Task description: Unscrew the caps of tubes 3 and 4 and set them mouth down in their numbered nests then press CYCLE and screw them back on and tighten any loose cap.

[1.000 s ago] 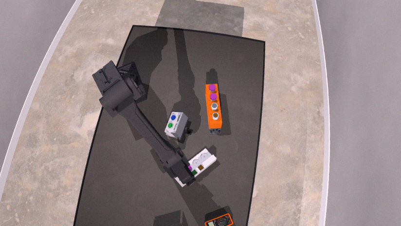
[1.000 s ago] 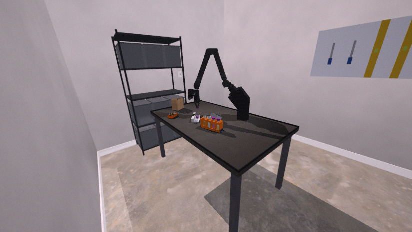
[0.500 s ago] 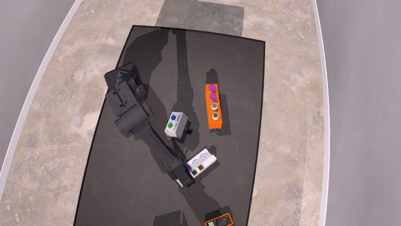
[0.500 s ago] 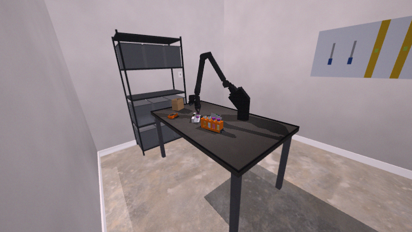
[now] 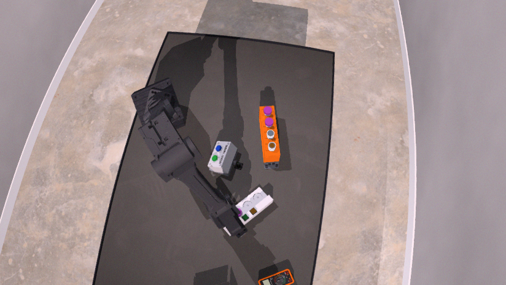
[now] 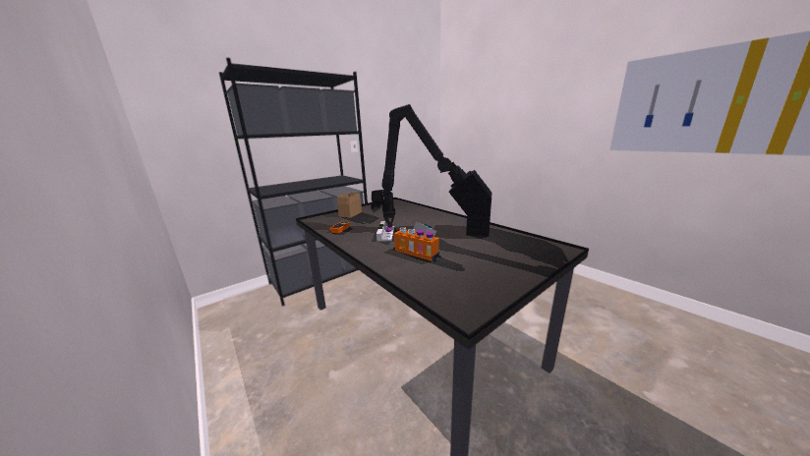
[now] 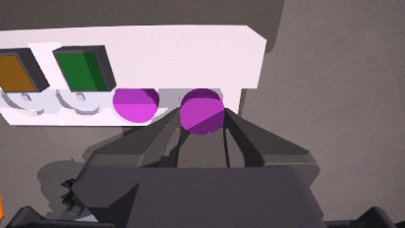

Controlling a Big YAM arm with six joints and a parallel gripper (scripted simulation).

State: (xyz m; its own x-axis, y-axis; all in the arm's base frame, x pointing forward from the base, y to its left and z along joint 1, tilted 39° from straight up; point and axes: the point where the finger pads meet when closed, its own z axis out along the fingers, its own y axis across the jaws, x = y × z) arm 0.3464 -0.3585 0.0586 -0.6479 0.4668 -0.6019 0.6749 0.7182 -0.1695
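My hand is 10 mm above the cap. Round my hand: green key: 240 mm to the left, 60 mm behind, 30 mm above; then blue key: 280 mm to the left, 50 mm behind, 30 mm above; then key housing: 260 mm to the left, 40 mm behind, 20 mm above.
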